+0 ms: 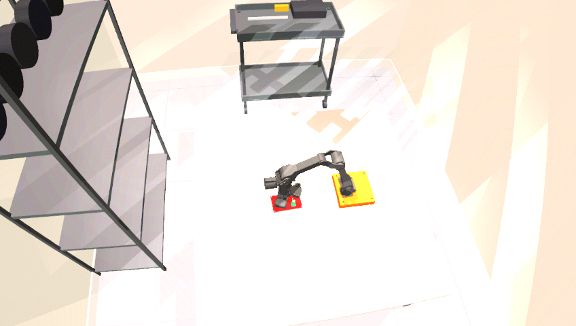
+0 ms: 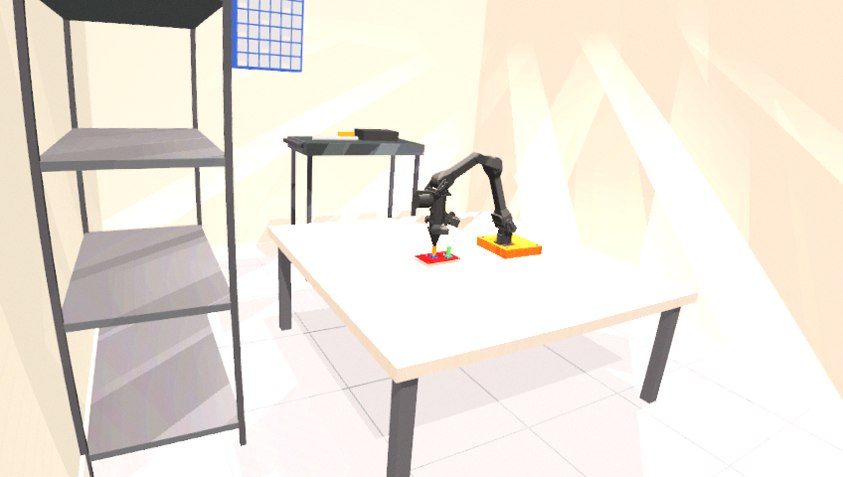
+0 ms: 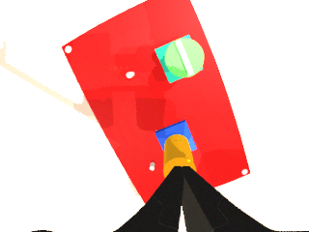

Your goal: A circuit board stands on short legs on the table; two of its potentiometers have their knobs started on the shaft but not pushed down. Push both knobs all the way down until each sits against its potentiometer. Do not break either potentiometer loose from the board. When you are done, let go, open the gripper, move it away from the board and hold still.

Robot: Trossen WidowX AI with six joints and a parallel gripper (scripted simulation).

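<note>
Right now the orange knob is 2 cm below my gripper tip. From my gripper tip the other things lie so: green knob (5 cm behind, 3 cm to the left, 1 cm below).
</note>
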